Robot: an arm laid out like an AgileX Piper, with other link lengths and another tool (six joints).
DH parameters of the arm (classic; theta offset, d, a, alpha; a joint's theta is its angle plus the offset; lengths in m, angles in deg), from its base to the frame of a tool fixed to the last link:
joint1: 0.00 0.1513 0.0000 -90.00
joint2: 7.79 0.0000 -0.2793 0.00
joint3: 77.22 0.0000 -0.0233 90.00
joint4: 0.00 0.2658 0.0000 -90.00
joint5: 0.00 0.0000 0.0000 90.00
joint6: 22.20 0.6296 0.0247 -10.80
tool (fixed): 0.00 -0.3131 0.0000 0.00
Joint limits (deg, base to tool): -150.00..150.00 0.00..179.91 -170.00..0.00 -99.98..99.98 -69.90..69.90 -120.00..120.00
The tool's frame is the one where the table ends.
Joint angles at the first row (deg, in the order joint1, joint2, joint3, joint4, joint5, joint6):
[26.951, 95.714, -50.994, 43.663, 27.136, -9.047]
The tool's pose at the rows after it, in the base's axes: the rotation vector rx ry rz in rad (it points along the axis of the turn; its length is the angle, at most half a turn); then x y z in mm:
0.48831 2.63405 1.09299 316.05 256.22 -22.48
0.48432 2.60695 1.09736 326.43 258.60 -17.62
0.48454 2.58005 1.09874 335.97 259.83 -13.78
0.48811 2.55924 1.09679 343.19 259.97 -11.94
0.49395 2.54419 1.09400 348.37 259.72 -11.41
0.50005 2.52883 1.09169 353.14 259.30 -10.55
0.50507 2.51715 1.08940 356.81 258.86 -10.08
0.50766 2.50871 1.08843 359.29 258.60 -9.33
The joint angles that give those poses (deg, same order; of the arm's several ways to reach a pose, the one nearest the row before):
[26.950, 95.846, -52.205, 43.718, 26.496, -9.087]
[26.954, 96.009, -53.095, 43.798, 25.643, -9.117]
[26.951, 96.125, -53.680, 43.939, 24.573, -9.147]
[26.956, 96.287, -53.973, 44.075, 23.524, -9.147]
[26.960, 96.491, -54.116, 44.235, 22.635, -9.126]
[26.961, 96.580, -54.168, 44.417, 21.758, -9.105]
[26.965, 96.676, -54.201, 44.558, 21.056, -9.087]
[26.965, 96.675, -54.215, 44.650, 20.604, -9.085]

